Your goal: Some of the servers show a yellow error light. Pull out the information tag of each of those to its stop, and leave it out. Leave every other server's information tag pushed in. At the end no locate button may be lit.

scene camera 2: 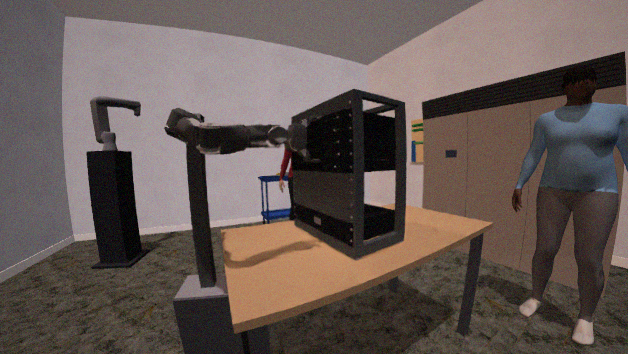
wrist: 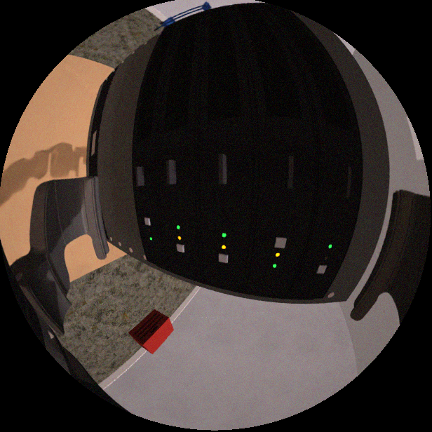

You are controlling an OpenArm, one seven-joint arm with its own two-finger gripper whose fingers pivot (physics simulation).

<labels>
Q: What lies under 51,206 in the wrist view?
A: My gripper.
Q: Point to a server rack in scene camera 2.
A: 329,204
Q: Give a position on a server rack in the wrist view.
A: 255,90
</labels>
